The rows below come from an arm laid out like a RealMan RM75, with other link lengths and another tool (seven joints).
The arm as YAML. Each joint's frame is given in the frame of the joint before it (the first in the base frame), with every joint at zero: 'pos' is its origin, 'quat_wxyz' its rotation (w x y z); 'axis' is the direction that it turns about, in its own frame. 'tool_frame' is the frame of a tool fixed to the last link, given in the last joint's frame.
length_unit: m
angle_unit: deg
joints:
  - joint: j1
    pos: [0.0, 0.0, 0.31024]
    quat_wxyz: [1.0, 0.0, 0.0, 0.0]
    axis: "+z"
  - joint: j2
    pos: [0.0, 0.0, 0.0]
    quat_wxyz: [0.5, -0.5, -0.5, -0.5]
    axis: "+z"
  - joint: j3
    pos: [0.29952, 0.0, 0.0]
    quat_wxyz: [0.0, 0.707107, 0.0, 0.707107]
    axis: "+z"
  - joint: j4
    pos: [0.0, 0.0, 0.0]
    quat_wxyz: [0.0, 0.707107, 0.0, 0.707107]
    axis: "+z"
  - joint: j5
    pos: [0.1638, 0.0, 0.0]
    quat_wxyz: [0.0, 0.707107, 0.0, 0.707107]
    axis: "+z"
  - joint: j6
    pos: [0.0, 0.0, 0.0]
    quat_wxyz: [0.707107, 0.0, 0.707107, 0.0]
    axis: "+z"
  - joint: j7
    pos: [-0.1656, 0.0, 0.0]
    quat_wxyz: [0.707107, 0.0, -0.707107, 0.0]
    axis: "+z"
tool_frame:
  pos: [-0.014, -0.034, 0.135]
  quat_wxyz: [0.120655, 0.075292, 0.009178, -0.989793]
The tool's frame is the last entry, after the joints.
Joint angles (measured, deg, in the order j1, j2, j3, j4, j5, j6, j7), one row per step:
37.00, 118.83, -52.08, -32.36, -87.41, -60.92, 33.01
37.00, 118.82, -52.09, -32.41, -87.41, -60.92, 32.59
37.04, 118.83, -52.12, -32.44, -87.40, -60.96, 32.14
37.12, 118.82, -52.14, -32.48, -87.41, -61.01, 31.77
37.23, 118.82, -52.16, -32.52, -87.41, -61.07, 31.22
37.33, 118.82, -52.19, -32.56, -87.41, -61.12, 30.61
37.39, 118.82, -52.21, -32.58, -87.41, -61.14, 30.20
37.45, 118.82, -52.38, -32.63, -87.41, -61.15, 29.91
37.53, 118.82, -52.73, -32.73, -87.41, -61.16, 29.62
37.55, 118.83, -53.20, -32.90, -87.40, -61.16, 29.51
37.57, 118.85, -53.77, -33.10, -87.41, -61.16, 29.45
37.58, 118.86, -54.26, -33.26, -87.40, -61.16, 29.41
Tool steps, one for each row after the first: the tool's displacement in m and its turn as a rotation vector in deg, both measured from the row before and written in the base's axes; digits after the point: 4 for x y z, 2 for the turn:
-0.0002, 0.0003, 0.0005, 0.19, -0.31, 0.31
-0.0009, 0.0001, 0.0001, 0.15, -0.29, 0.39
-0.0011, 0.0003, 0.0002, 0.13, -0.27, 0.39
-0.0016, 0.0004, 0.0003, 0.19, -0.37, 0.54
-0.0015, 0.0004, 0.0003, 0.22, -0.41, 0.57
-0.0008, 0.0003, 0.0002, 0.15, -0.28, 0.36
-0.0010, -0.0001, -0.0004, 0.02, -0.29, 0.37
-0.0016, -0.0004, -0.0011, -0.07, -0.40, 0.51
-0.0014, -0.0008, -0.0014, -0.17, -0.35, 0.43
-0.0016, -0.0011, -0.0019, -0.25, -0.38, 0.48
-0.0013, -0.0010, -0.0016, -0.22, -0.31, 0.38

